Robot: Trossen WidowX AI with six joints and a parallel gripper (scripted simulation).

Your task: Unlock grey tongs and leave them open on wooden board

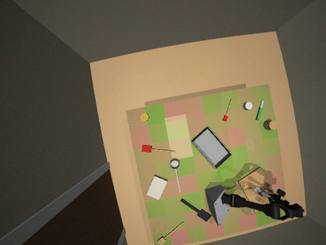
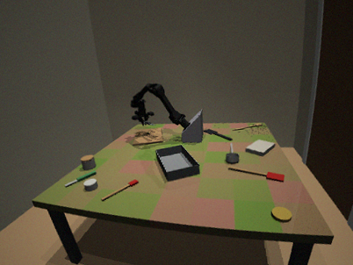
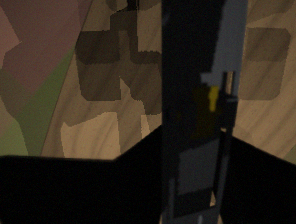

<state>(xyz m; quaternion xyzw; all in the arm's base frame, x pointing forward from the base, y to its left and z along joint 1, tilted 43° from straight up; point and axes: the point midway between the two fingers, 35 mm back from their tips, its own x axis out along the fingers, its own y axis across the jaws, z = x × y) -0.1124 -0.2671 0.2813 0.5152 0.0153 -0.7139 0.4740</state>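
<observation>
Now: gripper tip 2 cm past the yellow lock piece, 2 cm to the left of it and 4 cm below it. Also, from my gripper tip: wooden board: 1 cm ahead, 2 cm to the left, 9 cm below; roasting tin: 52 cm ahead, 35 cm to the left, 7 cm below; black spatula: 1 cm behind, 60 cm to the left, 10 cm below.
</observation>
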